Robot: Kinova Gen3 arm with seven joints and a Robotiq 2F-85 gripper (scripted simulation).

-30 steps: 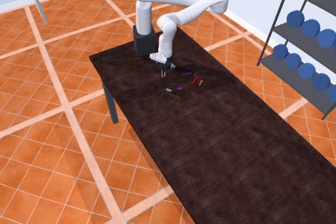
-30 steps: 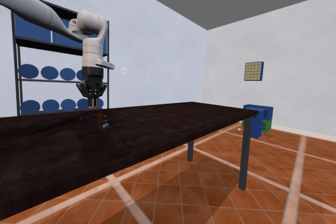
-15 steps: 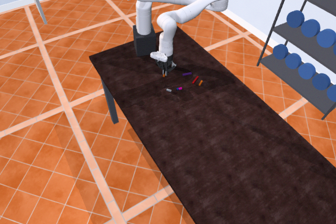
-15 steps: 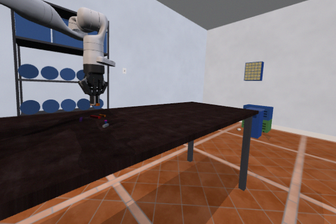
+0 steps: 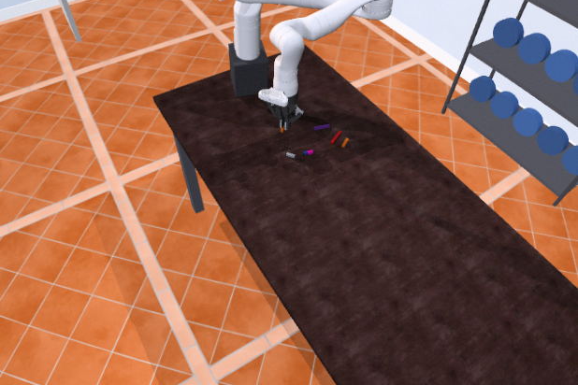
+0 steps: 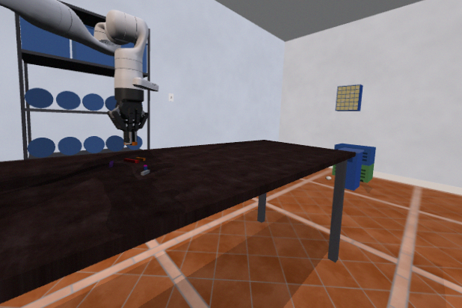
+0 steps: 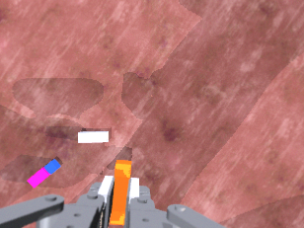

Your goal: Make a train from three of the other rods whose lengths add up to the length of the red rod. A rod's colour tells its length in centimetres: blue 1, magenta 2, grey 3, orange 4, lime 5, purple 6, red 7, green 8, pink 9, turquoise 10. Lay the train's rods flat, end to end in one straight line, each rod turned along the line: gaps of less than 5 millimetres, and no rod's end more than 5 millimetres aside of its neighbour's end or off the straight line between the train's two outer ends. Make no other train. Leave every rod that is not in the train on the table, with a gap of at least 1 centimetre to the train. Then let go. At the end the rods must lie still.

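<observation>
Right now my hand is 11 cm above the magenta rod, 7 cm short of it and 6 cm to the right of it. Also, from my hand: purple rod: 17 cm to the left, 11 cm below, 1 cm ahead; then grey rod: 11 cm below, 4 cm ahead, 1 cm to the right; then blue rod: 11 cm below, 7 cm ahead, 4 cm to the left.
</observation>
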